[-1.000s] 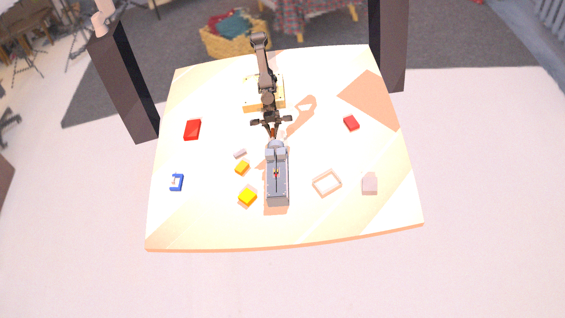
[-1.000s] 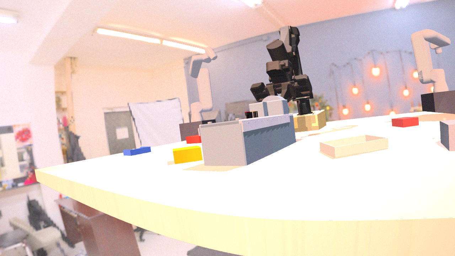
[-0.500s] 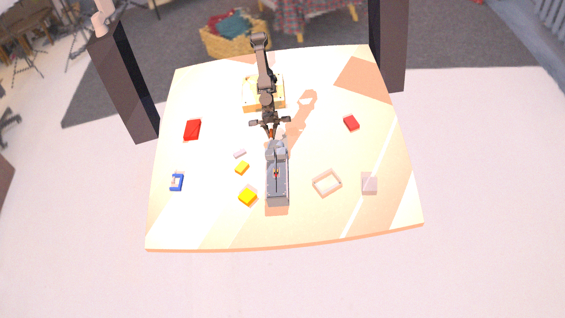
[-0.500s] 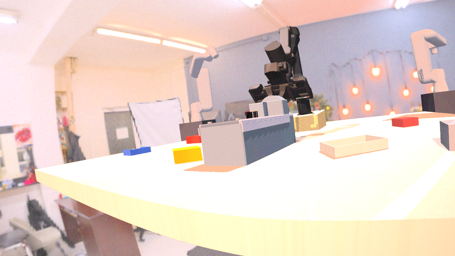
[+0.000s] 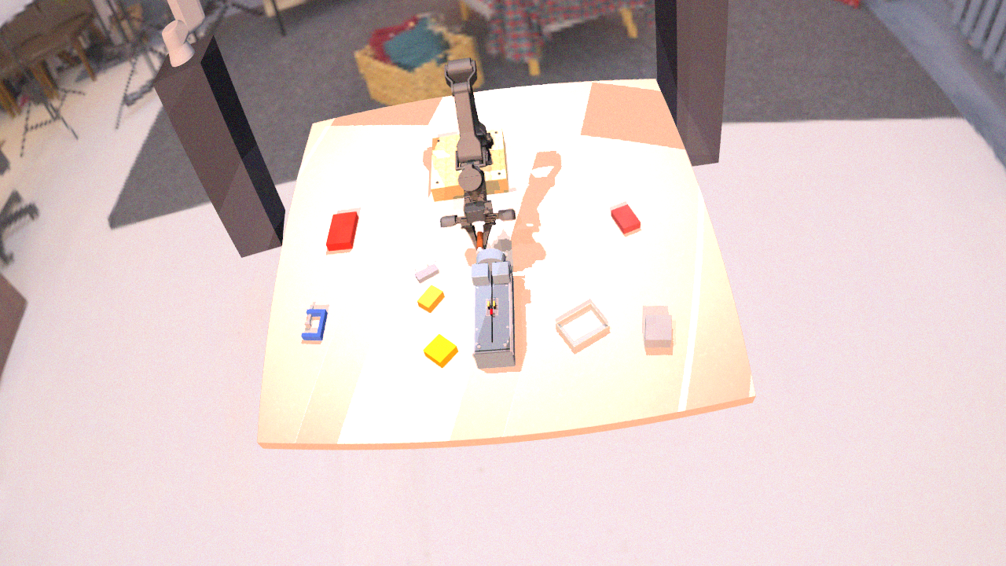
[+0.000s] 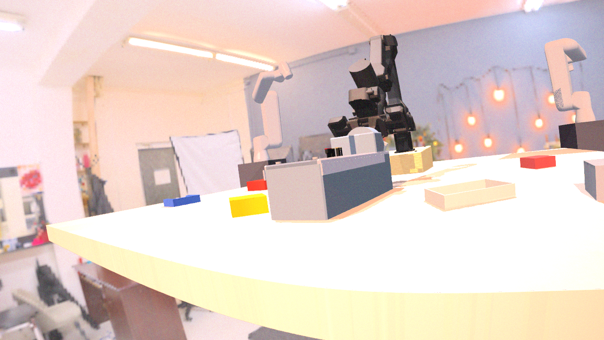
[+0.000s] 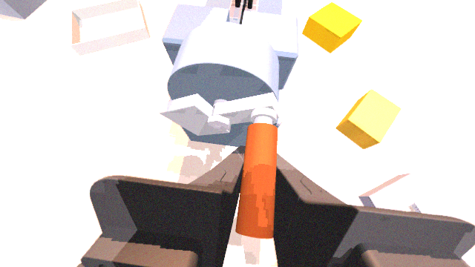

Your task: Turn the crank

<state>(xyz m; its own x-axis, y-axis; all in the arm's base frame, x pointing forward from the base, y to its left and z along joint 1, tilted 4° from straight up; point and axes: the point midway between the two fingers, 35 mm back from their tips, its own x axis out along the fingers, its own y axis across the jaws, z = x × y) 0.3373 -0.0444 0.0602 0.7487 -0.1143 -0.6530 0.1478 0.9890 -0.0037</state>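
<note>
The red pointer lies 190 mm ahead of my gripper tip. From my gripper tip the other things lie so: shallow white tray (230 mm ahead, 200 mm to the left, 80 mm below); yellow cube (220 mm ahead, 150 mm to the right, 70 mm below); orange crank handle (20 mm behind, 20 mm above).
</note>
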